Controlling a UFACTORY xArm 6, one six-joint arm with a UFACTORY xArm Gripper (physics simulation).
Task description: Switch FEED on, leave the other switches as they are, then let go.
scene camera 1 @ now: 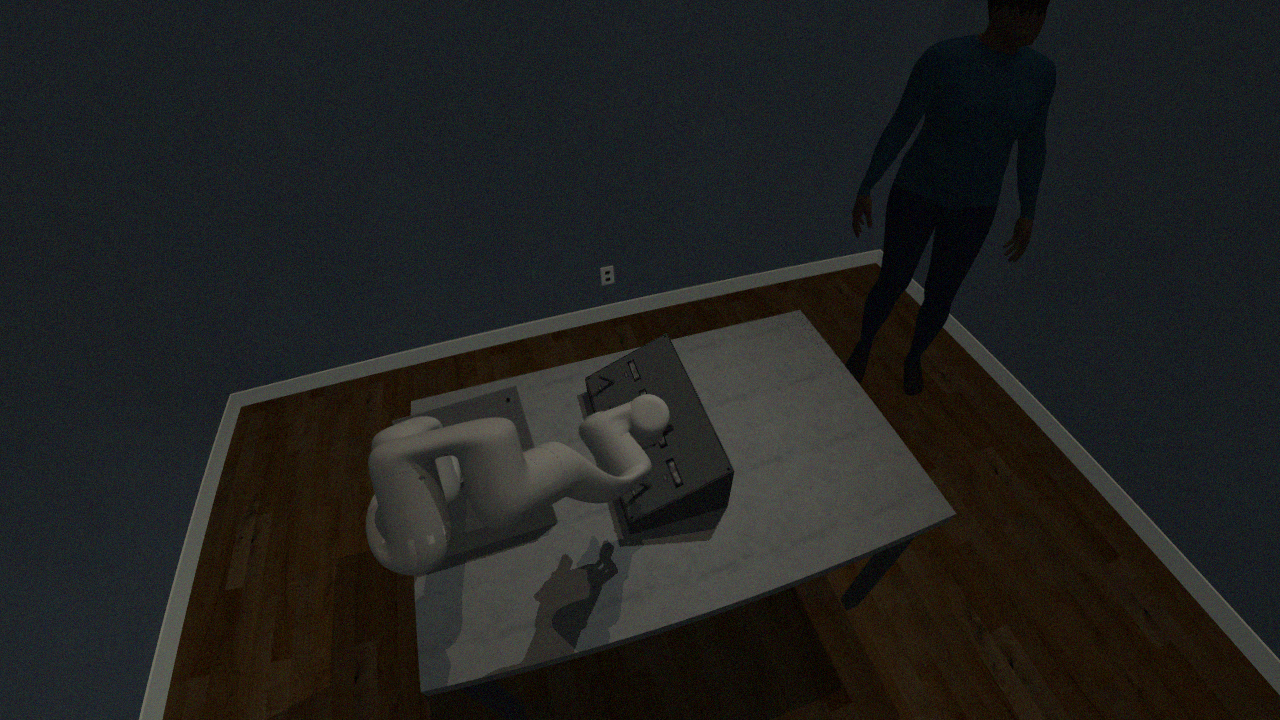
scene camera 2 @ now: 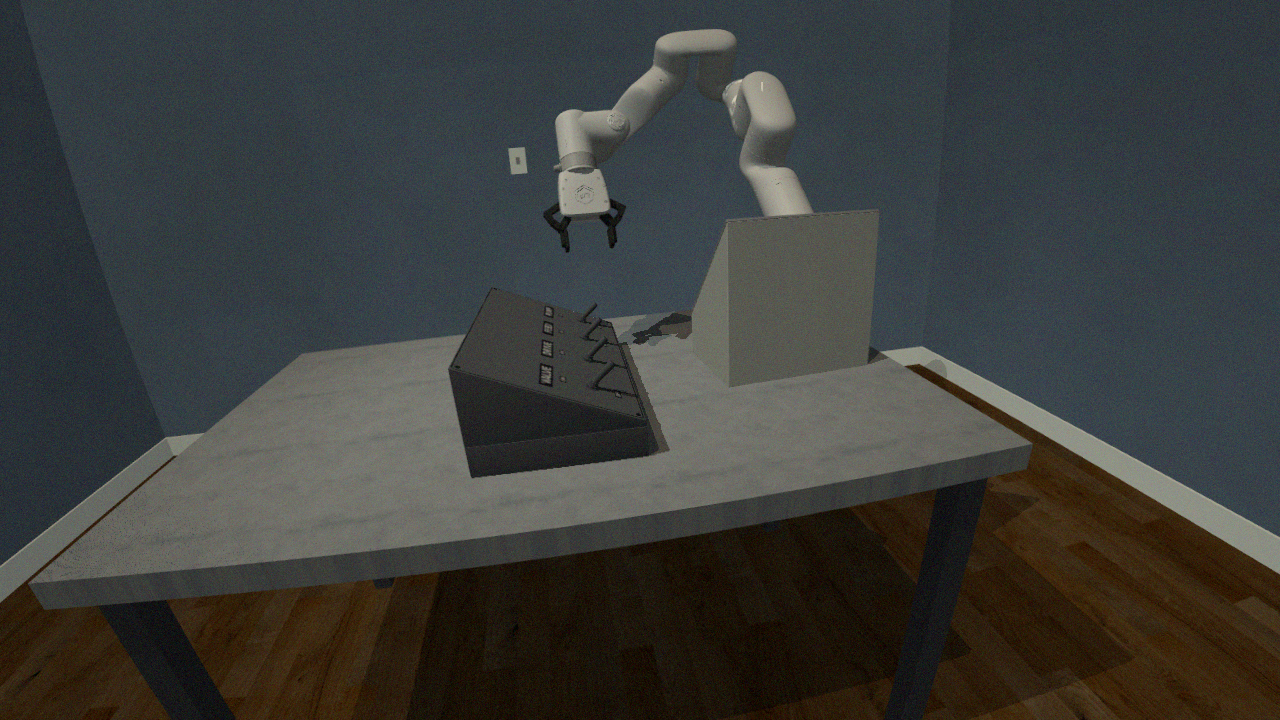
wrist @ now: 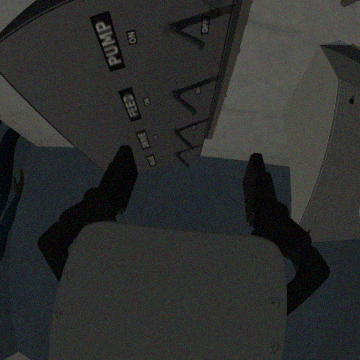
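Pixels of known places: gripper, between the fingertips: [scene camera 2: 590, 248] [wrist: 189, 162]; arm's base, origin of its link: [scene camera 2: 804, 252].
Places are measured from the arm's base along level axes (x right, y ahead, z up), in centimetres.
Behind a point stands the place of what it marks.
A dark sloped switch panel [scene camera 1: 698, 434] @(x 11.7, y 58.4, z -6.6 cm) [scene camera 2: 505, 344] @(x -9.6, y 58.6, z -7.5 cm) [wrist: 60, 70] @(x 17.0, y 55.4, z -7.7 cm) stands on the table. It has a row of levers with ON and OFF tags. The FEED label [scene camera 2: 548, 328] @(x 5.1, y 50.6, z -10.2 cm) [wrist: 130, 104] @(x 5.8, y 50.6, z -10.2 cm) is beside the PUMP label [scene camera 1: 674, 471] @(x 17.1, y 49.6, z -10.1 cm) [wrist: 107, 41] @(x 17.7, y 49.4, z -10.2 cm). The FEED lever [scene camera 2: 592, 329] @(x 4.0, y 42.5, z -11.2 cm) [wrist: 177, 93] @(x 5.3, y 43.5, z -12.6 cm) slants toward the OFF side, like its neighbours. The other two labels are too blurred to read. My gripper [scene camera 2: 588, 246] @(x 14.8, y 39.9, z 2.5 cm) [wrist: 189, 162] @(x 14.8, y 39.9, z 2.5 cm) is open and empty, well above the panel and touching no lever. In scene camera 1 the arm's wrist hides the gripper and part of the lever row.
The table [scene camera 1: 805, 447] @(x 18.2, y 89.7, z -22.0 cm) [scene camera 2: 313, 483] @(x -18.2, y 90.0, z -22.0 cm) bears the panel and, toward the arm's base, a tall pale sloped mount [scene camera 2: 801, 295] @(x -8.7, y 5.7, z -6.1 cm) [wrist: 335, 165] @(x 3.8, y 17.0, z -3.5 cm). The arm's upper links arch over from the mount. A person [scene camera 1: 971, 134] stands beyond one end of the table.
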